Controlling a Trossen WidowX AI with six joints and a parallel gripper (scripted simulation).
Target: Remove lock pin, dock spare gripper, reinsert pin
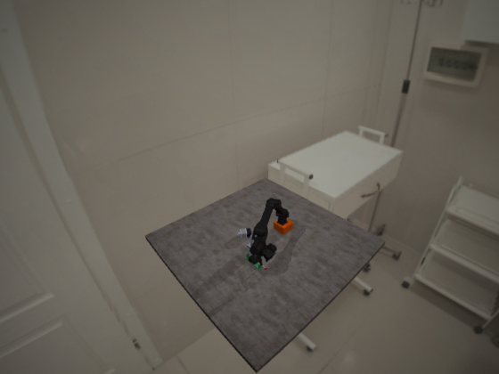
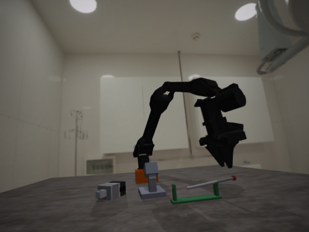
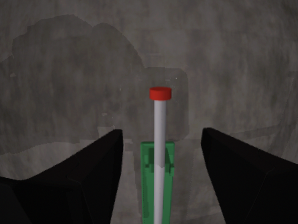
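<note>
My gripper tip is now 100 mm to the left of the green rack, 60 mm above it and 10 mm past it. The rest, counted from my gripper tip: spare gripper: 350 mm to the right, 140 mm behind, 60 mm below; then grey mount: 210 mm to the right, 130 mm behind, 30 mm below.
</note>
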